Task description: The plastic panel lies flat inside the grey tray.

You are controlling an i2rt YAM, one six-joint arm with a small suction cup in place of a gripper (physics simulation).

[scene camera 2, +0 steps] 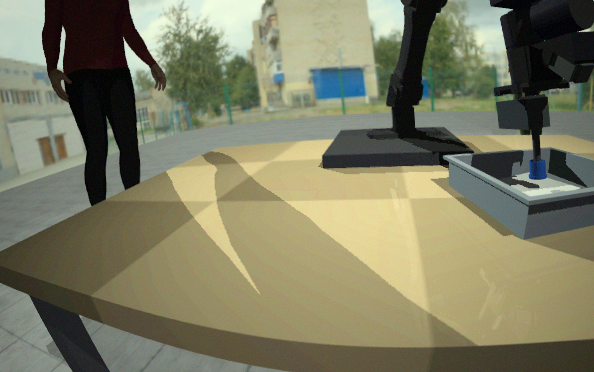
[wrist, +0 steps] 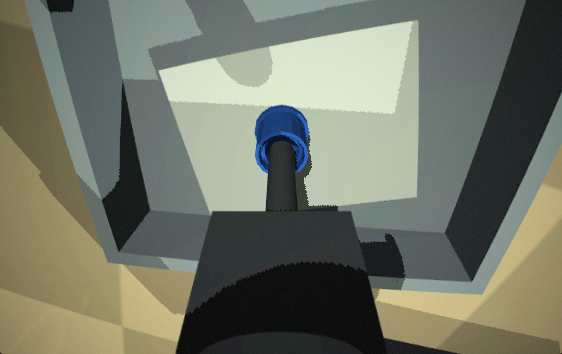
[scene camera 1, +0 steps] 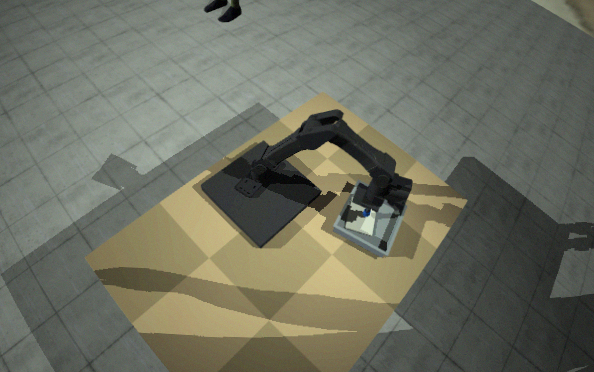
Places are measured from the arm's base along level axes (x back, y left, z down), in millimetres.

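Pixels of known places: hand, its tool point: [scene camera 2: 537, 177] [wrist: 281, 129] [scene camera 1: 366, 213]; arm's base, origin of its link: [scene camera 2: 404, 134] [scene camera 1: 258, 176].
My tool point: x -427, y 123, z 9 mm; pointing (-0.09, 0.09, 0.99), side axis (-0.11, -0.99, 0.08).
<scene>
Ahead of a thing's pixels: the offset from my tool point to its top centre.
The pale plastic panel @[dx +10, dy -9, dz +17 mm] [scene camera 1: 366, 224] [wrist: 350, 70] lies flat on the floor of the grey tray @[dx -22, dy -9, dz -24 mm] [scene camera 1: 359, 241] [scene camera 2: 464, 179] [wrist: 164, 158], which sits at the right side of the tan table. My suction cup [scene camera 1: 366, 212] [wrist: 282, 123] is blue and hangs straight over the middle of the panel, very close to its surface. I cannot tell whether it touches the panel. The panel rests on the tray floor and is not lifted. Shadows of the arm fall across the panel and the tray walls. In scene camera 2 only the tray's corner shows, and the panel is hidden.
The arm's black base plate [scene camera 1: 258, 210] [scene camera 2: 377, 149] lies left of the tray. The tray's walls stand around the cup on all sides. A person [scene camera 2: 126, 111] stands beyond the table's far left edge, and a person's feet [scene camera 1: 229, 12] show at the top.
</scene>
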